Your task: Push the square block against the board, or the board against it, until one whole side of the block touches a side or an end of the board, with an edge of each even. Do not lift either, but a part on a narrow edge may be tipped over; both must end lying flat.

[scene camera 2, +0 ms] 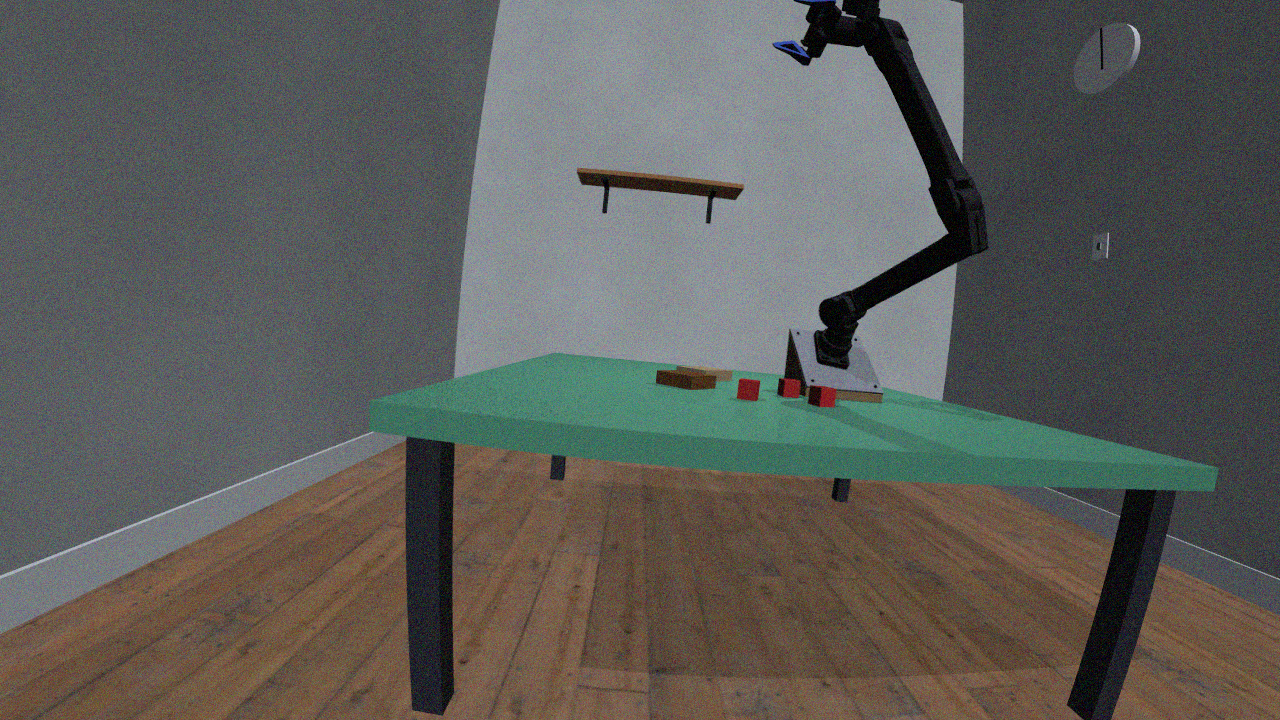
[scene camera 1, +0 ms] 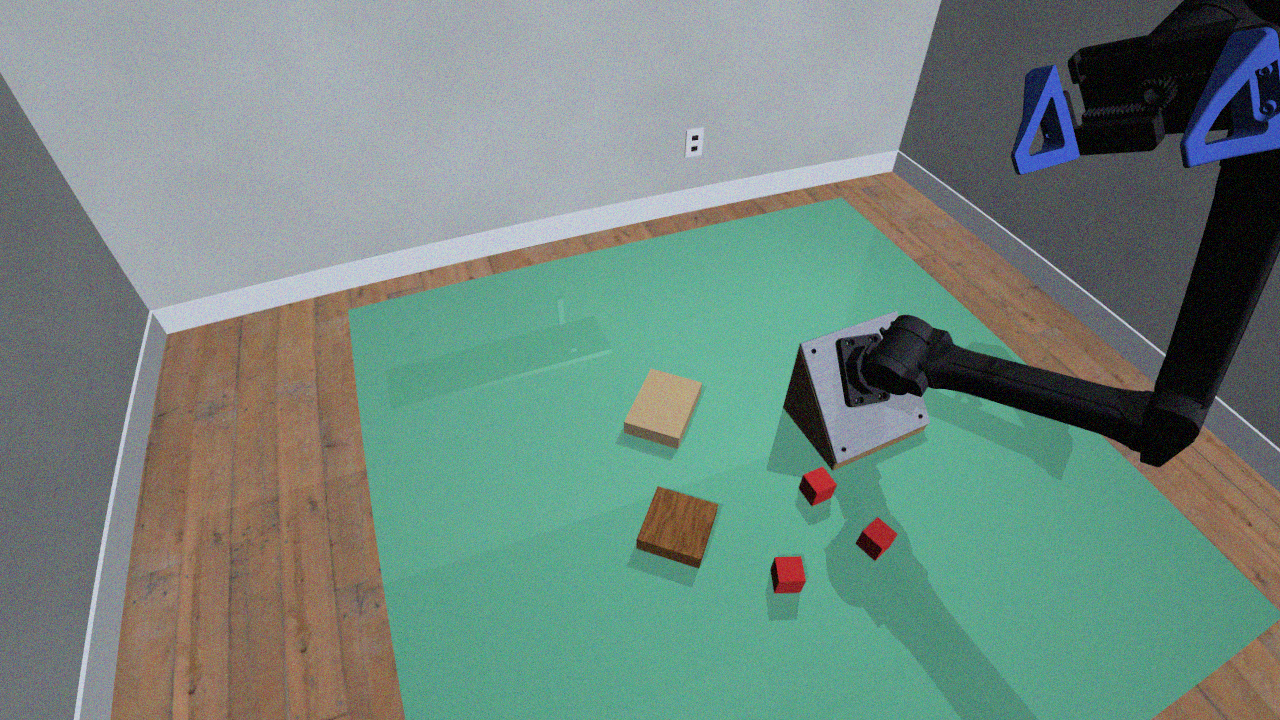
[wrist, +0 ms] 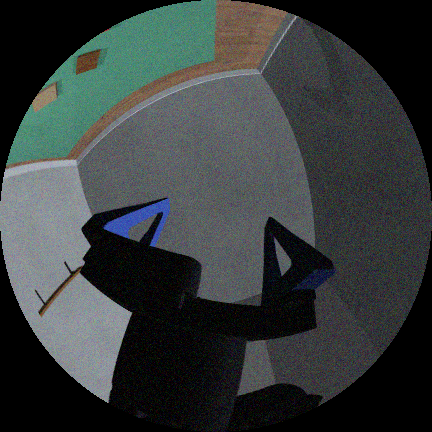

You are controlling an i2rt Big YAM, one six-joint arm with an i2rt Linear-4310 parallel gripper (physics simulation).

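Seen in the pictures: gripper, fingertip midpoint: [scene camera 2: 783,23] [scene camera 1: 1091,160] [wrist: 217,212]; arm's base at its link origin: [scene camera 2: 830,351] [scene camera 1: 860,370].
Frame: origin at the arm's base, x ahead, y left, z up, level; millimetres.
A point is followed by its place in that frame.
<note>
The dark brown wooden block [scene camera 1: 677,524] @[x 388, y 142, z -86 mm] [scene camera 2: 685,380] @[x 388, y 198, z -99 mm] [wrist: 88,62] looks square and lies flat on the green table top [scene camera 1: 501,626] @[x 681, y 211, z -118 mm] [scene camera 2: 572,442] @[x 530, y 694, z -139 mm] [wrist: 150,45] @[x 526, y 391, z -117 mm]. The light tan board [scene camera 1: 663,404] @[x 329, y -97, z -86 mm] [scene camera 2: 707,372] @[x 324, y -22, z -92 mm] [wrist: 46,97] looks a little longer than wide and lies flat, apart from the block. In the scene camera 1 view a stretch of green shows between them, and their sides are turned slightly differently. My gripper [scene camera 1: 1102,168] @[x 265, y 381, z 638 mm] [wrist: 217,212] @[x 265, y 381, z 638 mm] is open and empty, high above the table and far from both parts.
Three red cubes [scene camera 1: 817,486] @[x 149, y 151, z -77 mm] [scene camera 1: 876,538] @[x 105, y 265, z -77 mm] [scene camera 1: 788,574] @[x 263, y 275, z -77 mm] lie between the brown block and the arm's sloped base [scene camera 1: 827,394] @[x 77, y 24, z -12 mm] [scene camera 2: 850,368] @[x -47, y 39, z -39 mm]. The arm rises from this base. A wall shelf [scene camera 2: 660,182] hangs behind the table.
</note>
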